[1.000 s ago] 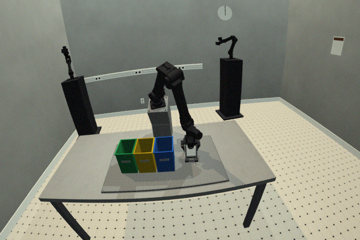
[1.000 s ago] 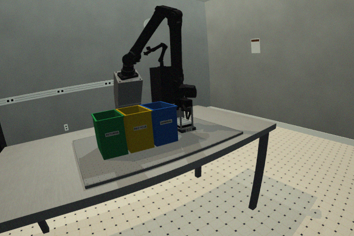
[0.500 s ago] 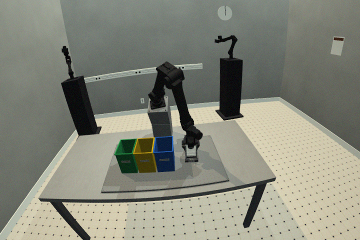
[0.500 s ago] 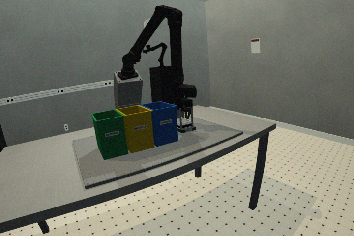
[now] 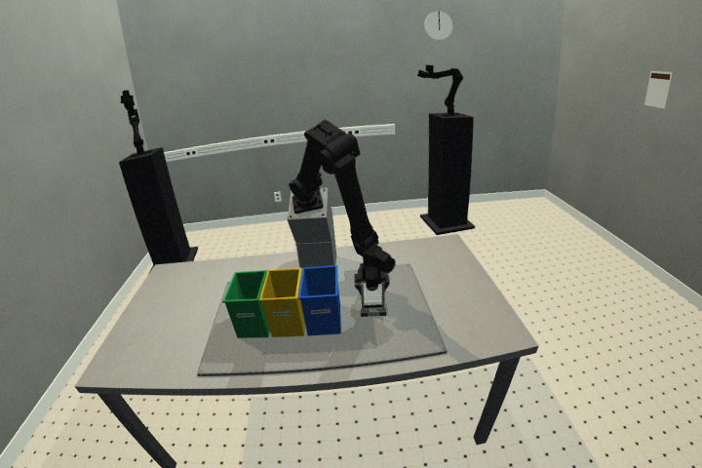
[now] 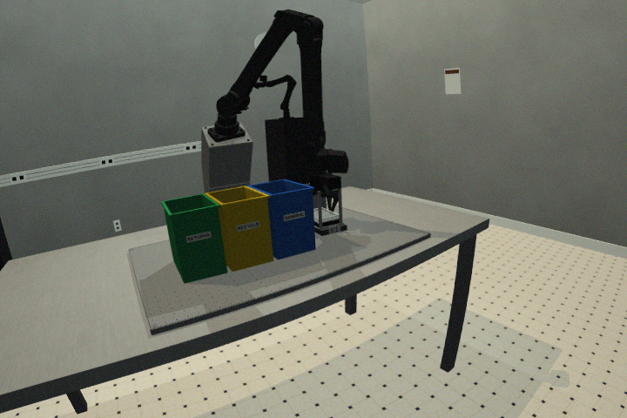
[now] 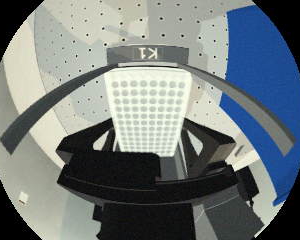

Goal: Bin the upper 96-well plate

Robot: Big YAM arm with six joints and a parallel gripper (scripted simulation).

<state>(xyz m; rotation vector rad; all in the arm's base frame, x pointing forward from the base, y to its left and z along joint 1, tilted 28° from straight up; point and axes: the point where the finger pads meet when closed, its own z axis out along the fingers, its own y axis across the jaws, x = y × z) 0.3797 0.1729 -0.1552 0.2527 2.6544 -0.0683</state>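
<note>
Now: hand 200 mm to the left of the blue general bin, 60 mm short of it and 50 mm below it. Also, from my hand: yellow bin 330 mm to the right, 50 mm above, 30 mm ahead; white 96-well plate right at my hand; green bin 460 mm to the right, 50 mm above, 10 mm ahead.
</note>
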